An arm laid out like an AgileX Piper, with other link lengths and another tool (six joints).
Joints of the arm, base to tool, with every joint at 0 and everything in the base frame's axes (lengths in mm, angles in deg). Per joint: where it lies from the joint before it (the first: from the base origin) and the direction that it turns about. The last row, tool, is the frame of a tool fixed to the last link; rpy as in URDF.
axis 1: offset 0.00 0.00 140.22 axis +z
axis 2: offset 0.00 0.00 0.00 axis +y
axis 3: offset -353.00 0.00 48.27 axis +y
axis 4: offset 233.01 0.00 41.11 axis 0.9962 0 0.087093
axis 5: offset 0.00 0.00 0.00 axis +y
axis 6: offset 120.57 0.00 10.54 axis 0.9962 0 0.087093
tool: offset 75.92 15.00 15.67 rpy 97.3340 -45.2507 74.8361
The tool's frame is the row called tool.
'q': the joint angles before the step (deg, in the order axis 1, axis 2, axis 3, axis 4, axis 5, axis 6). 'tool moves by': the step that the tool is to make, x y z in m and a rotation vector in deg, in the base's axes. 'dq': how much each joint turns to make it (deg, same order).
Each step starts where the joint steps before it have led.
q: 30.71 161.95 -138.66 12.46 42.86 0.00
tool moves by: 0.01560 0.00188 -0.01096 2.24 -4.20 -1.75
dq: -0.23 1.99 -0.01 0.31 -6.90 0.00
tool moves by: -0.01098 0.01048 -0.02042 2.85 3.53 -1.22
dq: 0.56 2.01 0.00 4.61 -0.45 0.00
